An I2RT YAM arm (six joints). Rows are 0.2 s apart.
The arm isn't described. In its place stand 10 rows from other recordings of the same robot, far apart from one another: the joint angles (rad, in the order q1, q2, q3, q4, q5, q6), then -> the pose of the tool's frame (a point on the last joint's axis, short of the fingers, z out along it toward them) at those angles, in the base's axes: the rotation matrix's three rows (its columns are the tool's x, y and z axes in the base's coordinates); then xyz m.
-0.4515 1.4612 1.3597 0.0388 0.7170 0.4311 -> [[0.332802 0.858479 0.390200], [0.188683 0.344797 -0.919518], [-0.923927 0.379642 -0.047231]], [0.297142 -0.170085 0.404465]
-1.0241 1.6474 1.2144 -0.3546 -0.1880 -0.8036 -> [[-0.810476 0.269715 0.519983], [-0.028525 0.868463 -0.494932], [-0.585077 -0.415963 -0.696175]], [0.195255 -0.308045 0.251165]
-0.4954 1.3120 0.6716 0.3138 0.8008 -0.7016 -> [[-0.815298 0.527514 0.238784], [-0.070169 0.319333 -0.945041], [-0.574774 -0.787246 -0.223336]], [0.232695 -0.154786 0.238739]
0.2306 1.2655 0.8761 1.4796 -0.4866 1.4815 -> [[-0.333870 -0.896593 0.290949], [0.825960 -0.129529 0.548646], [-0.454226 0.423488 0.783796]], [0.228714 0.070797 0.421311]
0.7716 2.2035 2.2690 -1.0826 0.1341 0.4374 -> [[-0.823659 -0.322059 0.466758], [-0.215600 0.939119 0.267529], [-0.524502 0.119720 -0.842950]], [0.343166 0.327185 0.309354]
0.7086 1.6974 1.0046 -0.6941 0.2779 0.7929 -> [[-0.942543 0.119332 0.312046], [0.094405 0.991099 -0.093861], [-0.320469 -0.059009 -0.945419]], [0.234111 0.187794 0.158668]
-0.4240 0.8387 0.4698 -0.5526 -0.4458 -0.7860 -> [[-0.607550 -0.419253 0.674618], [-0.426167 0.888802 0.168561], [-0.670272 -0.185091 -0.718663]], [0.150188 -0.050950 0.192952]
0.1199 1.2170 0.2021 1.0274 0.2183 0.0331 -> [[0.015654 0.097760 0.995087], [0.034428 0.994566 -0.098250], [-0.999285 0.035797 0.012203]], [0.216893 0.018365 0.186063]
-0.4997 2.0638 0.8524 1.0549 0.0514 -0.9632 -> [[-0.507556 0.186301 0.841236], [-0.657080 0.547862 -0.517777], [-0.557344 -0.815560 -0.155656]], [0.346258 -0.191111 0.120744]
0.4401 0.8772 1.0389 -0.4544 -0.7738 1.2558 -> [[-0.946190 -0.033760 0.321845], [0.306134 0.229040 0.924025], [-0.104910 0.972831 -0.206380]], [0.150980 0.098597 0.386467]
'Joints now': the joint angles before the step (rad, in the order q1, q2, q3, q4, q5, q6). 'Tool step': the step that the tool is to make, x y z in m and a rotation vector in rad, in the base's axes. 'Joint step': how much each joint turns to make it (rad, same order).
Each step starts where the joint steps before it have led.
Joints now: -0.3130 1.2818 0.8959 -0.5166 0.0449 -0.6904
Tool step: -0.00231 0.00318 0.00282 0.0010 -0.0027 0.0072
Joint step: 0.0089 -0.0155 0.0000 -0.0133 -0.0003 0.0024
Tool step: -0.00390 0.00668 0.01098 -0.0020 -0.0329 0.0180
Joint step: 0.0199 -0.0387 0.0093 -0.0162 -0.0047 0.0063
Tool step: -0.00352 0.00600 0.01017 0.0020 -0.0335 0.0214
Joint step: 0.0177 -0.0337 0.0102 -0.0123 -0.0108 0.0045
